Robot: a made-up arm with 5 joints.
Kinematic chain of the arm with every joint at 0, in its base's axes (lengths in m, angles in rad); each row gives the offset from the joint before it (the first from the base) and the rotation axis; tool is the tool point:
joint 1: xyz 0 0 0.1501 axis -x
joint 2: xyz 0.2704 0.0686 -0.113 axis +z
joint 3: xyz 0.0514 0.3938 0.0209 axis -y
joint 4: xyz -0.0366 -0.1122 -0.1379 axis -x
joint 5: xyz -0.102 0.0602 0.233 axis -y
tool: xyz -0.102 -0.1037 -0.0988
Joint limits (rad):
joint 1: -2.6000..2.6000
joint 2: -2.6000..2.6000
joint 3: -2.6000..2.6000
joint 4: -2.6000..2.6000
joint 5: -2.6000..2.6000
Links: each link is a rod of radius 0.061 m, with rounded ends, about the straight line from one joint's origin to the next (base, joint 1, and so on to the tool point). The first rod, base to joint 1, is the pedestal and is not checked.
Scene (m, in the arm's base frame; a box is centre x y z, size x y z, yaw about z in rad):
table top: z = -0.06
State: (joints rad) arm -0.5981 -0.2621 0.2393 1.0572 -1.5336
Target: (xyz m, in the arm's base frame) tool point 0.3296 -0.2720 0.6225
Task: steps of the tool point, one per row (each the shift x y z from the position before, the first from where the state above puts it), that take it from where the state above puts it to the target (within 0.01 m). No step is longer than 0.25 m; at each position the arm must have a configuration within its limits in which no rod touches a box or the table.
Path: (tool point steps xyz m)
1: 0.0128 -0.1377 0.1583
2: 0.0180 -0.1772 0.1020
3: 0.0226 -0.1947 0.0364
4: 0.0260 -0.1886 -0.0295
5: 0.0286 -0.1606 -0.0877

